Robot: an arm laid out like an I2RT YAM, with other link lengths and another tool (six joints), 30 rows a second.
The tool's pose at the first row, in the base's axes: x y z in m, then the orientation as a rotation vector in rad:
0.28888 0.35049 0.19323 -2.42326 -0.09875 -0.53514
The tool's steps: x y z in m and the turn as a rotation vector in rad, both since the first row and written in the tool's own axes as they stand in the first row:
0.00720 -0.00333 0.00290 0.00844 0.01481 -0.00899
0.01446 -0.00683 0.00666 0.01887 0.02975 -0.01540
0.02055 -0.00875 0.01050 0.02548 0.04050 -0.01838
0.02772 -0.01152 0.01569 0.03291 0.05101 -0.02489
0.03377 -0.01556 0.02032 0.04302 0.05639 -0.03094
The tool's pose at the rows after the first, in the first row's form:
0.29581 0.35444 0.19600 -2.41133 -0.10545 -0.55557
0.30307 0.35905 0.19828 -2.39712 -0.10942 -0.57453
0.30960 0.36253 0.19912 -2.38759 -0.11007 -0.58753
0.31742 0.36745 0.19993 -2.37749 -0.11527 -0.60161
0.32377 0.37309 0.20143 -2.36632 -0.12271 -0.60882

